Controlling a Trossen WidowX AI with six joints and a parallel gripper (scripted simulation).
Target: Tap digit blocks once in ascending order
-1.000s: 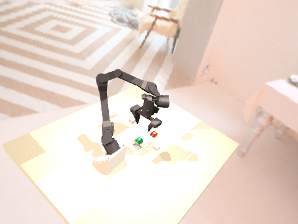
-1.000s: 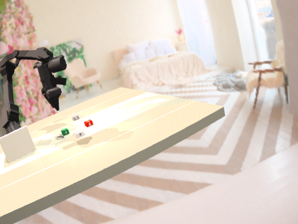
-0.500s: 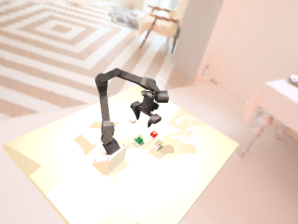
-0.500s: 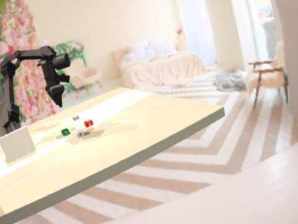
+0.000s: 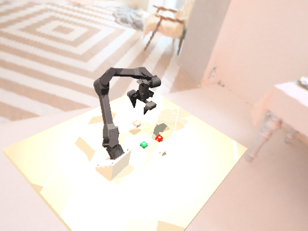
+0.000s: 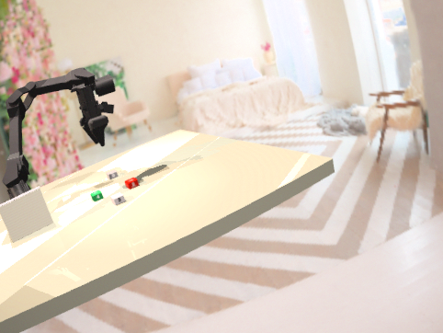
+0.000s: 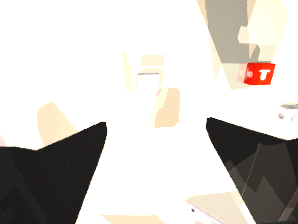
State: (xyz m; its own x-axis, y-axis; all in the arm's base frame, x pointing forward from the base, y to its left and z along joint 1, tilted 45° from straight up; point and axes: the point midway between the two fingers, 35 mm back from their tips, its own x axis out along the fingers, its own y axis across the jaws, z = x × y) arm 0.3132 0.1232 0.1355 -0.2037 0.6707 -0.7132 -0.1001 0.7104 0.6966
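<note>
The white block lies 30 mm behind my gripper tip, 250 mm to the right of it and 110 mm below it. Also, from my gripper tip: red block 40 mm ahead, 170 mm to the right, 110 mm below; green block 80 mm behind, 150 mm to the right, 110 mm below.
</note>
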